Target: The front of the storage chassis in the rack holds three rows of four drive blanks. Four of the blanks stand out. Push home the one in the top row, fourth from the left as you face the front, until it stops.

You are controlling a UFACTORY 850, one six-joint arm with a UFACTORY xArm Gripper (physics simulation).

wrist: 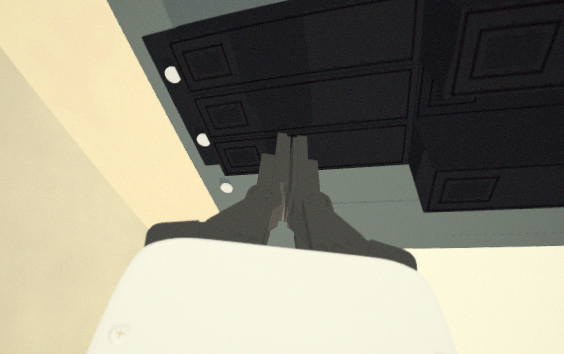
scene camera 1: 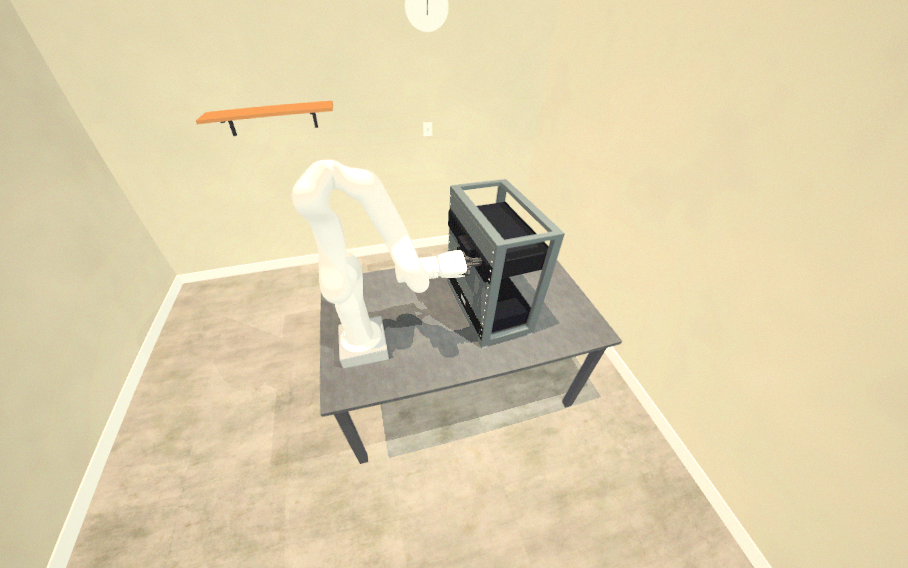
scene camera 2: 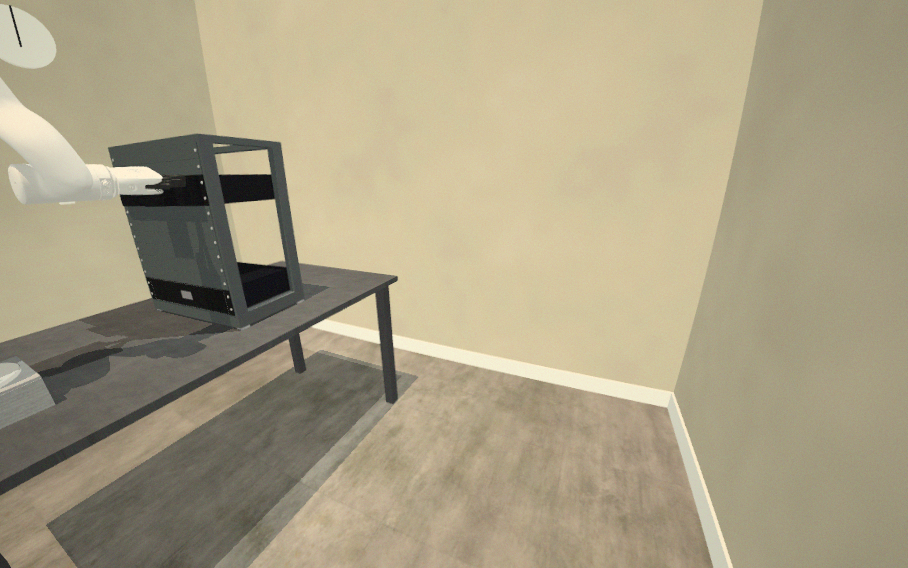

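Note:
The black storage chassis (scene camera 1: 525, 259) (scene camera 2: 247, 188) sits in the upper part of the grey rack (scene camera 1: 493, 294) (scene camera 2: 224, 234). The wrist view shows its front upside down. The top-row fourth blank (wrist: 360, 146) is at the lower left there, its face looking about level with the two fourth-column blanks beyond it. The top-row third blank (wrist: 467, 189) stands out beside it, and another third-column blank (wrist: 510, 47) stands out at the upper right. My gripper (scene camera 1: 479, 261) (scene camera 2: 184, 180) (wrist: 288, 154) is shut and empty, its tips over the top-row fourth blank; contact cannot be told.
The rack stands on a dark table (scene camera 1: 415, 375) (scene camera 2: 200, 361). A black unit (scene camera 1: 512, 311) (scene camera 2: 207, 301) is at the bottom of the rack. The protruding top-row third blank is close beside the fingers. An orange shelf (scene camera 1: 267, 111) hangs on the wall.

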